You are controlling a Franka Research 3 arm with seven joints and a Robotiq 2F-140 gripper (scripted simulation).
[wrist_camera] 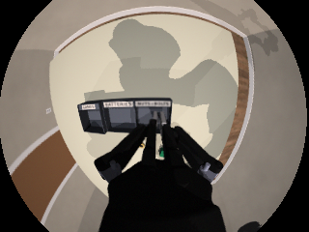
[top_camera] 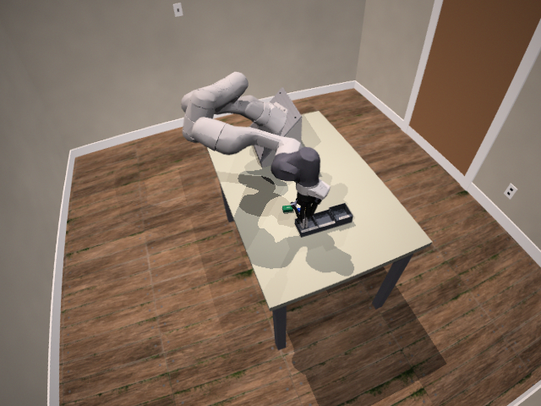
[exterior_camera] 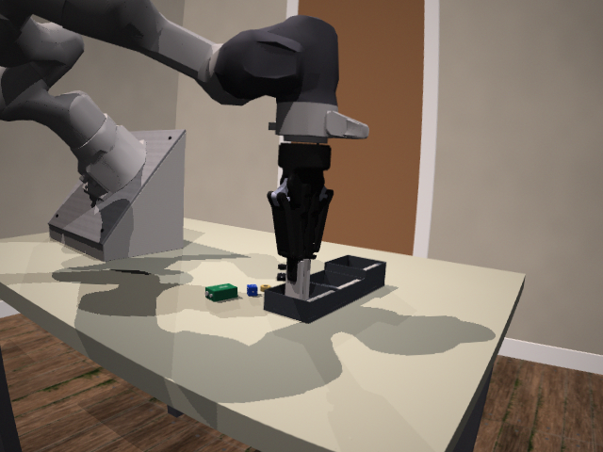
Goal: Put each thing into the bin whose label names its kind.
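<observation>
Now: the joined bins 100 mm to the left of my hand and 30 mm below it. Round my hand: green block (130 mm behind, 40 mm to the right, 40 mm below); tan ring (100 mm behind, 50 mm to the left, 50 mm below); small blue cube (100 mm behind, 10 mm to the left, 40 mm below).
</observation>
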